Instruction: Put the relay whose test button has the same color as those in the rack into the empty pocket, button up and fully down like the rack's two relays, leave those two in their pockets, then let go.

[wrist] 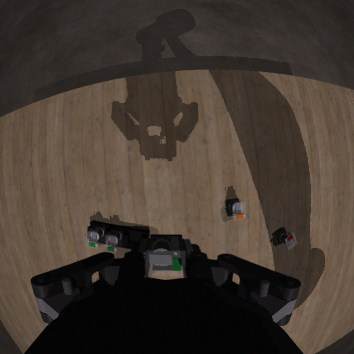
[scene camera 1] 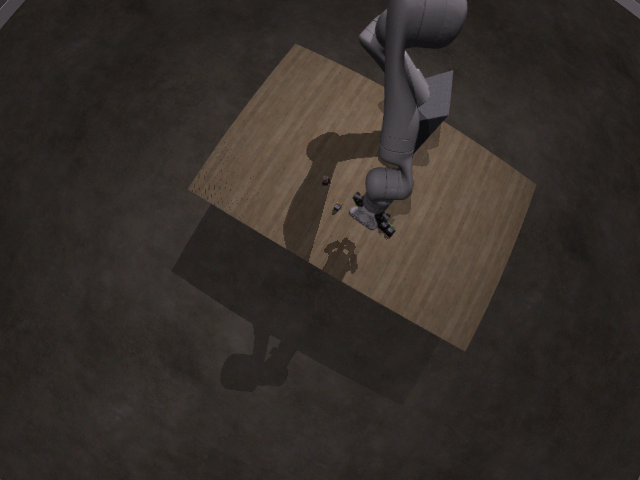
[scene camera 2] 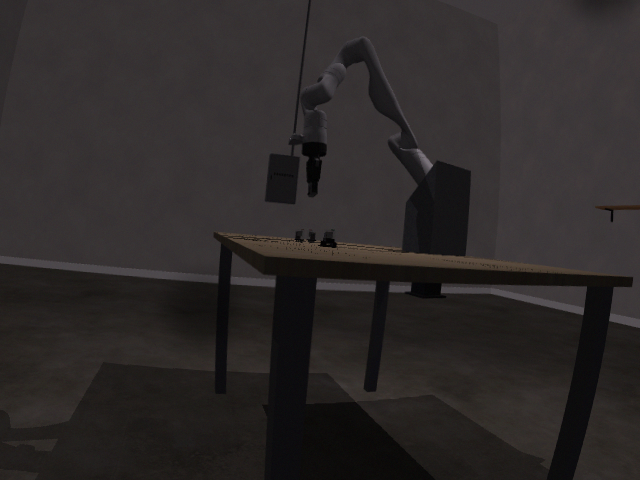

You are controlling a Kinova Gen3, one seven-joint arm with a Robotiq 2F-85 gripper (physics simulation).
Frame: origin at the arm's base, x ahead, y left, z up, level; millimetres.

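Seen in the pictures: gripper, fingertip midpoint: (wrist: pixel 165 248) (scene camera 2: pixel 312 195); arm's base at its link origin: (scene camera 1: pixel 418 97) (scene camera 2: pixel 437 191).
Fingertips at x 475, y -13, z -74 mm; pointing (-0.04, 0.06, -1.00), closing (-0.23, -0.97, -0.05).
Observation:
Offsets run from my fingertips to a thing's middle. "spot": to the spot under its first point. Level surfaces: height alone.
My gripper (scene camera 2: pixel 312 189) (wrist: pixel 165 248) is shut on a relay {dx +4, dy -2, dz +17 mm} (wrist: pixel 160 258) with a grey clear case and a green button, facing up toward the wrist camera. It holds it well above the table. The black rack {spot: dx -27, dy +64, dz -143 mm} (wrist: pixel 137 236) (scene camera 2: pixel 328 244) lies lower, left of the held relay in the wrist view. Two relays with green buttons stand in it: the outer relay {dx -8, dy +127, dz -120 mm} (wrist: pixel 95 234) and the inner relay {dx -19, dy +97, dz -120 mm} (wrist: pixel 113 239). The rack's other end, with the remaining pocket, is partly hidden behind the held relay and gripper. In scene camera 1 the arm covers the fingertips.
A relay with an orange button {dx -11, dy -104, dz -124 mm} (scene camera 1: pixel 337 206) (wrist: pixel 235 207) and a relay with a red button {dx -91, dy -192, dz -124 mm} (scene camera 1: pixel 325 180) (wrist: pixel 285 238) rest on the wooden table {dz -148 mm} (scene camera 1: pixel 439 289) (scene camera 2: pixel 439 268), to the right of the rack in the wrist view. The arm's shadow falls across the table.

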